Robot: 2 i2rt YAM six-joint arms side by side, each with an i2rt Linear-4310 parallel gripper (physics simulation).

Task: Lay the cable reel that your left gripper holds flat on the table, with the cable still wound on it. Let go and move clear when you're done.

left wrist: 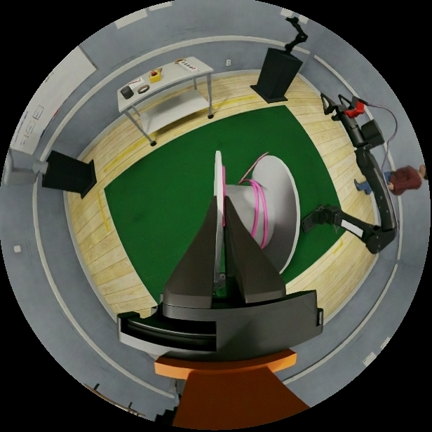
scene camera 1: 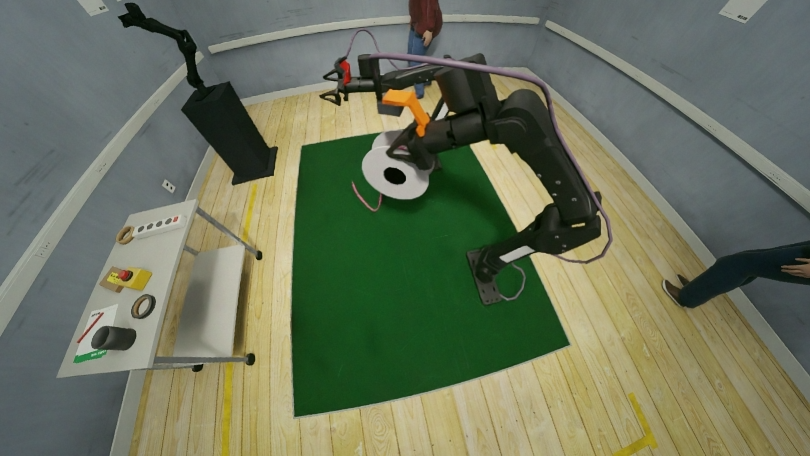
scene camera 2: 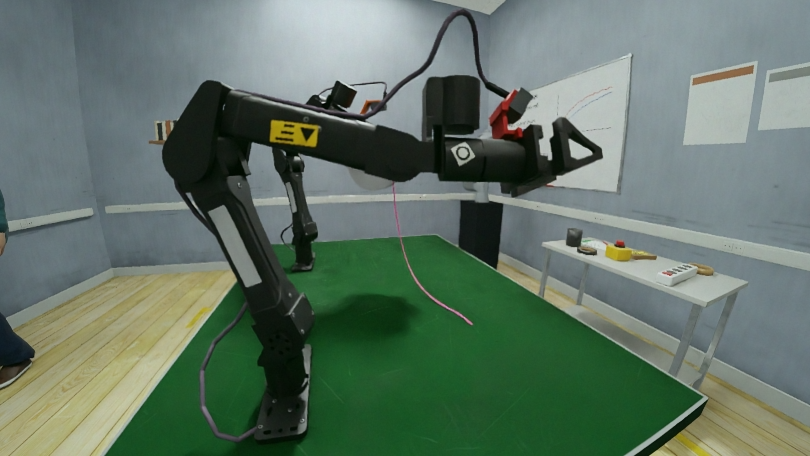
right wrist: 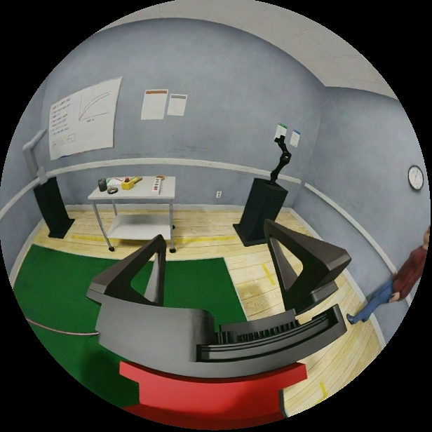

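Pixels of known places: left gripper, fingertip midpoint: (scene camera 1: 387, 153); right gripper, fingertip midpoint: (scene camera 1: 321, 87) (scene camera 2: 576, 166); left arm's base at its link origin: (scene camera 1: 482, 276) (scene camera 2: 304, 262); right arm's base at its link origin: (scene camera 2: 288, 386).
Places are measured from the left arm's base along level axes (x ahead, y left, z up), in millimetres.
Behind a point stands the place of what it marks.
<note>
The cable reel (scene camera 1: 372, 175) {x 324, y -196, z 358 mm} (scene camera 2: 371, 180) {x 241, y -228, z 320 mm} (left wrist: 285, 200) has two pale grey flanges and hangs above the green table (scene camera 1: 396, 311) {x 321, y 62, z 0 mm} (scene camera 2: 453, 385) {x 314, y -682, z 0 mm} (left wrist: 165, 200), tilted, not flat. My left gripper (scene camera 1: 396, 150) {x 284, y -182, z 431 mm} (left wrist: 220, 200) is shut on the rim of one flange. Pink cable (scene camera 1: 372, 210) {x 349, y -317, z 48 mm} (scene camera 2: 470, 323) {x 429, y -523, z 3 mm} (left wrist: 265, 220) (right wrist: 62, 331) is wound loosely on the hub, and a loose tail hangs from it towards the table; I cannot tell if its end touches. My right gripper (scene camera 1: 330, 86) {x 476, y -706, z 362 mm} (scene camera 2: 595, 151) (right wrist: 212, 232) is open and empty, high up and apart from the reel.
My right arm (scene camera 2: 340, 130) {x 151, y -675, z 392 mm} passes in front of the reel in scene camera 2. A white side table (scene camera 1: 170, 283) (scene camera 2: 651, 271) (left wrist: 165, 80) with tape, a power strip and a cup stands beyond the green table. A black pedestal (scene camera 1: 226, 130) (left wrist: 277, 75) (right wrist: 262, 210) carries another arm.
</note>
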